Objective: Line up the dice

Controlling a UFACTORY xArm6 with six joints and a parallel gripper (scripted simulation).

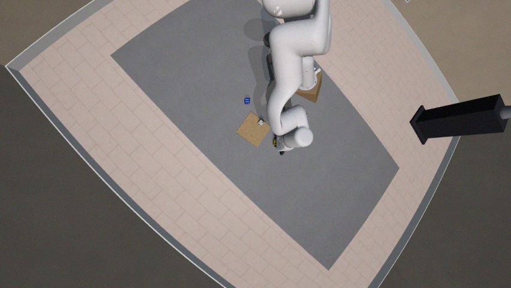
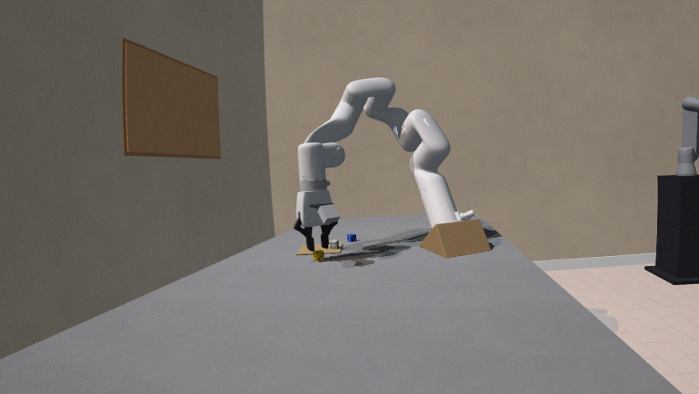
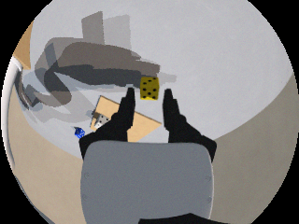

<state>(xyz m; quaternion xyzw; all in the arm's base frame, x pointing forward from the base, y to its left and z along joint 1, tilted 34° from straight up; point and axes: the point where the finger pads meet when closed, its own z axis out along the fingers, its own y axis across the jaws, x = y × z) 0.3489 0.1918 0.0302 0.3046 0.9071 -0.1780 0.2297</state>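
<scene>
The yellow die is 40 mm below my hand. The rest, counted from my hand: blue die (20 mm behind, 270 mm to the right, 40 mm below); tan mat (50 mm ahead, 130 mm to the right, 50 mm below); white die (130 mm to the right, 30 mm below).
</scene>
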